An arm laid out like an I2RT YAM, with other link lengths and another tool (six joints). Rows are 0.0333 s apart.
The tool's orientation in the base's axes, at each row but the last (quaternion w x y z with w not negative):
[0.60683 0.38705 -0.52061 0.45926]
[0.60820 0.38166 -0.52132 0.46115]
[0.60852 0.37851 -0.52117 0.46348]
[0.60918 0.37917 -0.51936 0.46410]
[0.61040 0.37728 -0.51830 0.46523]
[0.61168 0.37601 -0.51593 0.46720]
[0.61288 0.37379 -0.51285 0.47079]
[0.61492 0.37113 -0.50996 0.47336]
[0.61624 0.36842 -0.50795 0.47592]
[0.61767 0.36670 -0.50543 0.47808]
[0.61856 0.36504 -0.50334 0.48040]
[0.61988 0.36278 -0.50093 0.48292]
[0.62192 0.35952 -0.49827 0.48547]
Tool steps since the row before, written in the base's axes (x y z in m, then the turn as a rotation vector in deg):
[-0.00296 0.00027 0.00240 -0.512 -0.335 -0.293]
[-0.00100 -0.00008 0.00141 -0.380 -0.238 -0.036]
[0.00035 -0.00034 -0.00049 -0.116 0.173 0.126]
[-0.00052 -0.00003 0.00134 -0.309 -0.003 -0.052]
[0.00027 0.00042 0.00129 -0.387 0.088 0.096]
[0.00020 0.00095 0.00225 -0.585 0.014 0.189]
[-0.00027 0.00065 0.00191 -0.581 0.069 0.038]
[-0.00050 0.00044 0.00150 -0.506 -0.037 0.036]
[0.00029 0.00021 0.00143 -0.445 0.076 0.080]
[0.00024 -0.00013 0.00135 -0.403 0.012 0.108]
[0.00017 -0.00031 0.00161 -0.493 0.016 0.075]
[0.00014 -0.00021 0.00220 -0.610 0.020 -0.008]
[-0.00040 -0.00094 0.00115 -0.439 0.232 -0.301]
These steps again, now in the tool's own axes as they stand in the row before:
[0.00230 0.00290 0.00094 -0.359 0.401 0.413]
[0.00135 0.00091 0.00059 -0.086 0.298 0.326]
[-0.00053 -0.00042 0.00014 0.150 0.157 -0.109]
[0.00130 0.00046 0.00041 -0.061 0.297 0.081]
[0.00135 -0.00017 -0.00024 0.098 0.394 0.043]
[0.00239 0.00003 -0.00054 0.170 0.561 0.185]
[0.00199 0.00039 -0.00017 0.033 0.576 0.103]
[0.00154 0.00056 0.00003 0.012 0.475 0.182]
[0.00145 -0.00026 0.00003 0.080 0.446 0.068]
[0.00130 -0.00031 0.00035 0.095 0.387 0.123]
[0.00150 -0.00030 0.00061 0.061 0.476 0.136]
[0.00209 -0.00027 0.00067 -0.022 0.593 0.145]
[0.00087 0.00009 0.00127 -0.249 0.496 -0.171]

